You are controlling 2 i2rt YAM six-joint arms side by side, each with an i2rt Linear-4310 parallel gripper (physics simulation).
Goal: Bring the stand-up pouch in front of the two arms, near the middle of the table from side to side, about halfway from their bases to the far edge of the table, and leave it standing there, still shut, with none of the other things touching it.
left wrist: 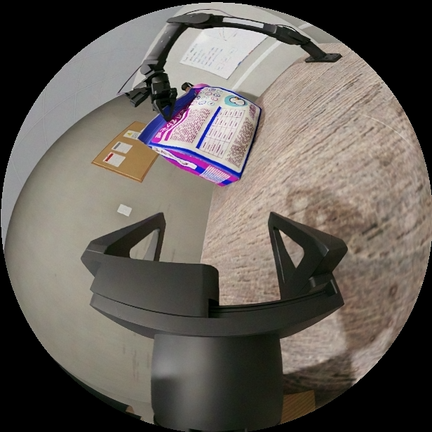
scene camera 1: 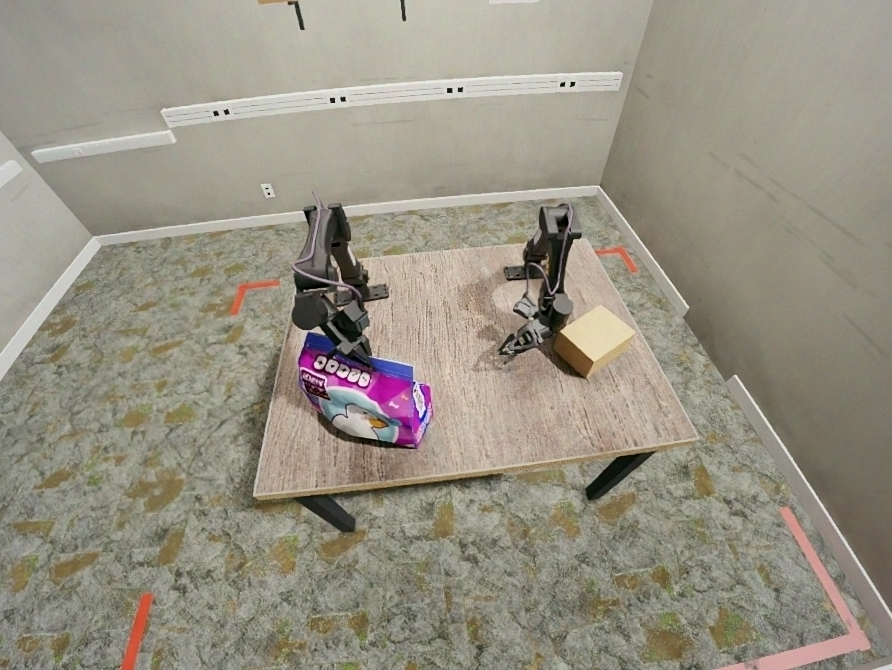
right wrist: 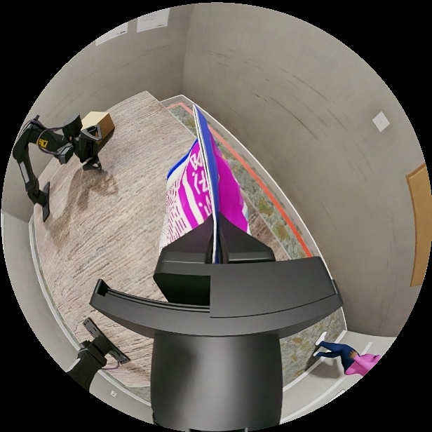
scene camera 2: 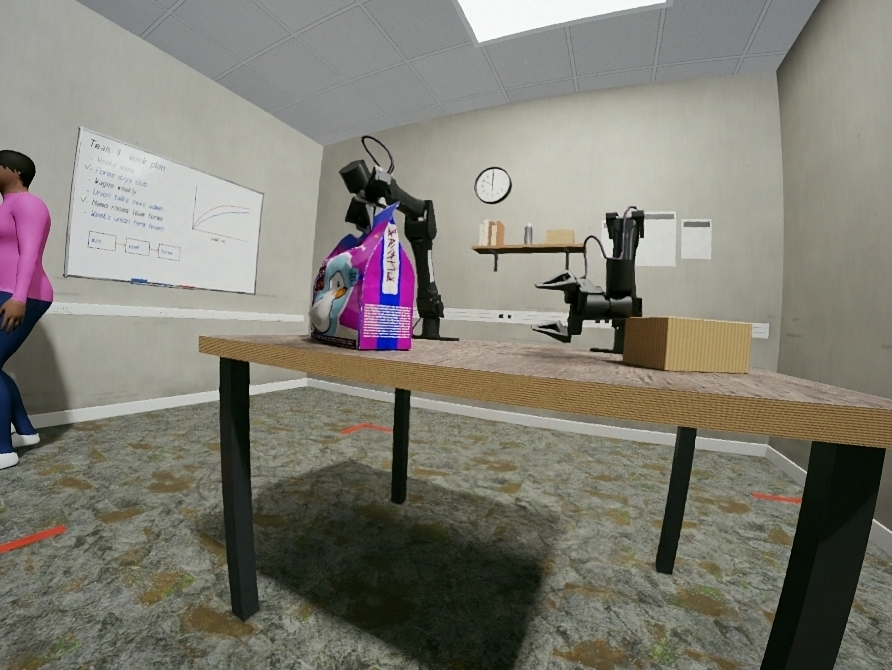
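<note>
The purple and blue stand-up pouch (scene camera 1: 360,400) (scene camera 2: 367,288) (left wrist: 220,130) (right wrist: 192,200) with a penguin picture stands upright on the left part of the table in scene camera 1, its base on the table top. Its top looks sealed. My right gripper (scene camera 1: 367,360) (right wrist: 216,217) is shut on the pouch's blue top seam, the fingers on either side of it in the right wrist view. My left gripper (scene camera 1: 506,351) (scene camera 2: 540,306) (left wrist: 216,217) is open and empty, low over the table to the right of the pouch, apart from it.
A cardboard box (scene camera 1: 594,340) (scene camera 2: 685,344) (right wrist: 100,125) sits on the table (scene camera 1: 461,439) at the right in scene camera 1, close beside the left arm's wrist and well apart from the pouch. The table's front edge lies a little beyond the pouch.
</note>
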